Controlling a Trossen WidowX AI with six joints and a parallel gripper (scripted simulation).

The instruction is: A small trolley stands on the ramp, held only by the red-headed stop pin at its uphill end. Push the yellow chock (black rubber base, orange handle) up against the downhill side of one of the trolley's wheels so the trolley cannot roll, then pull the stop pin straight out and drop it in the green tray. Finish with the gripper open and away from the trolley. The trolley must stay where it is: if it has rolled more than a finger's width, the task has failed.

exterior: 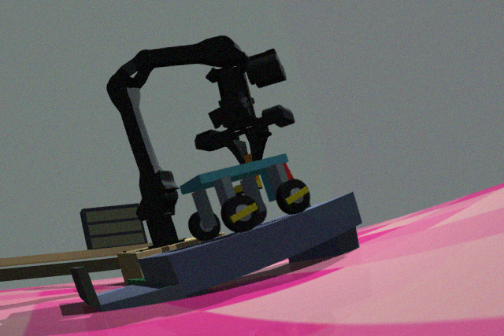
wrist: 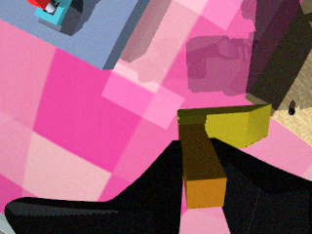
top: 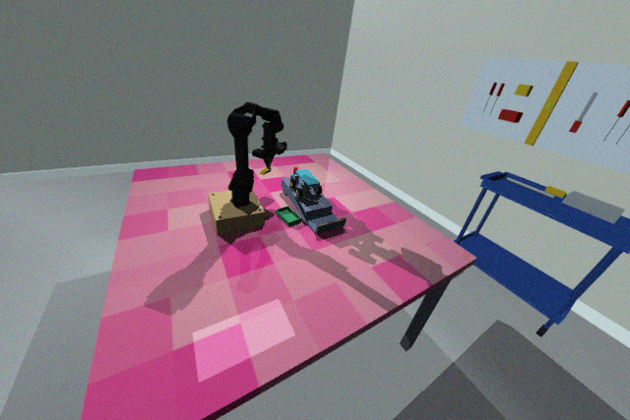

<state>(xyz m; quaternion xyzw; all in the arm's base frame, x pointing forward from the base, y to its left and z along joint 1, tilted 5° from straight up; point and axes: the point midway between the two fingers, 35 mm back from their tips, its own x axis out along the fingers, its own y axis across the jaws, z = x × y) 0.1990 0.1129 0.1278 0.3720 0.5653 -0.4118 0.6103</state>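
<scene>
My gripper tip is now 2 cm past the yellow chock, 1 cm to the left of it and 1 cm above it. The rest, counted from my gripper tip: trolley (13 cm ahead, 15 cm to the right, 6 cm below); then red-headed stop pin (13 cm ahead, 5 cm to the right, 5 cm below); then ramp (13 cm ahead, 16 cm to the right, 13 cm below).
</scene>
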